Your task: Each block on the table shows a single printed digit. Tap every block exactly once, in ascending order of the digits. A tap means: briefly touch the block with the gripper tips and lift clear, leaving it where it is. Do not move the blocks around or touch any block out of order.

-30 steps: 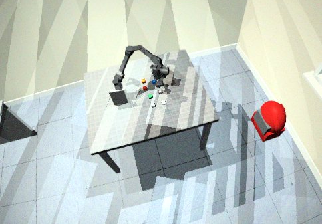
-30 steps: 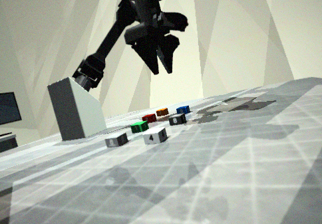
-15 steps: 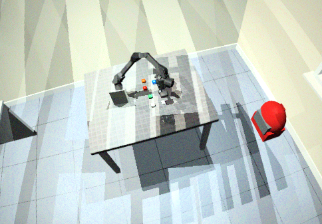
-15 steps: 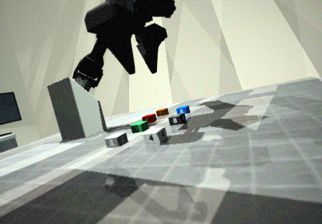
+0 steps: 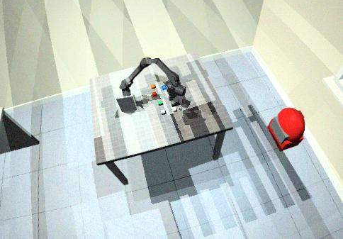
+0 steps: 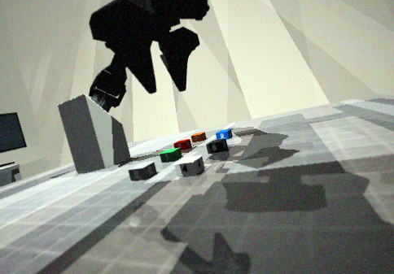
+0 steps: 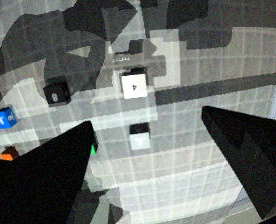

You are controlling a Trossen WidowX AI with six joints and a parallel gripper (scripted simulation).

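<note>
The green block is 10 cm behind my gripper tip, 10 cm to the left of it and 11 cm below it. Round my gripper tip: grey block: 10 cm behind, 1 cm to the left, 11 cm below; black block: 13 cm to the left, 11 cm below; white block marked 4: 1 cm to the left, 11 cm below.
</note>
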